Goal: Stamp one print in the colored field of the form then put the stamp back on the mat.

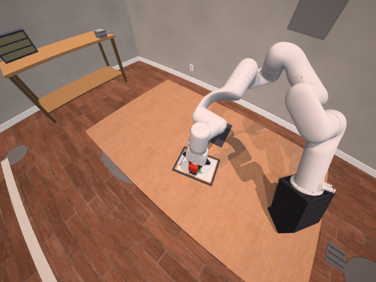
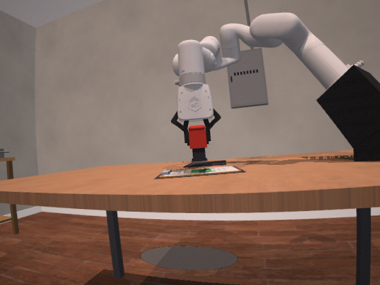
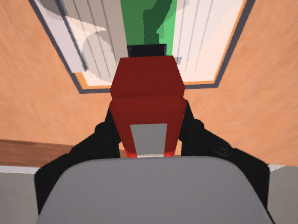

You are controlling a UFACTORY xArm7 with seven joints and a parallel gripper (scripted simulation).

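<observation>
My gripper is now 30 mm short of the form, 30 mm to the left of it and 100 mm above it. Round my hand: dark mat (100 mm ahead, 340 mm to the right, 100 mm below); then red stamp (20 mm below); then black stamp base (50 mm below).
</observation>
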